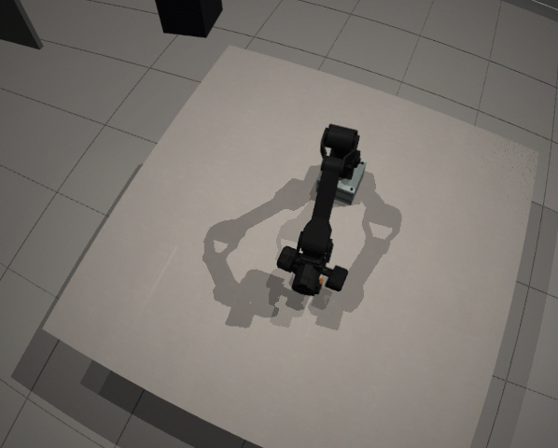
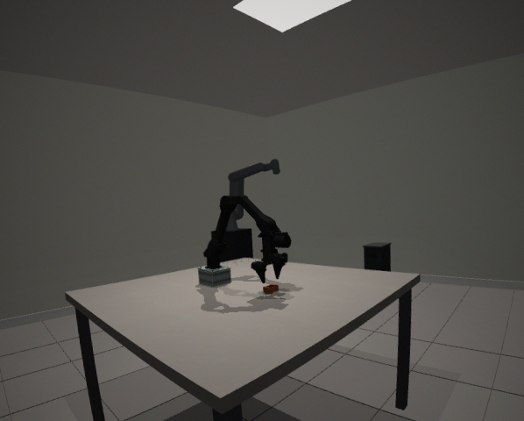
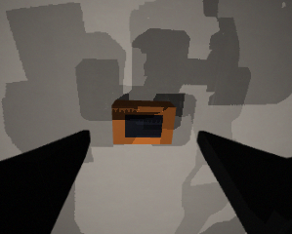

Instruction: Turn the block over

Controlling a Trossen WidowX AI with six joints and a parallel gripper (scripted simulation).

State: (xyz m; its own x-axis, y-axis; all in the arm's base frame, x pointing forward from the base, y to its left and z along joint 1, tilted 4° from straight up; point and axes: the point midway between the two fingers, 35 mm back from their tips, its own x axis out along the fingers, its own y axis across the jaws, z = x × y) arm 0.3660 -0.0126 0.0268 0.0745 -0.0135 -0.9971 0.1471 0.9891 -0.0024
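The block lies 30 mm below my gripper tip.
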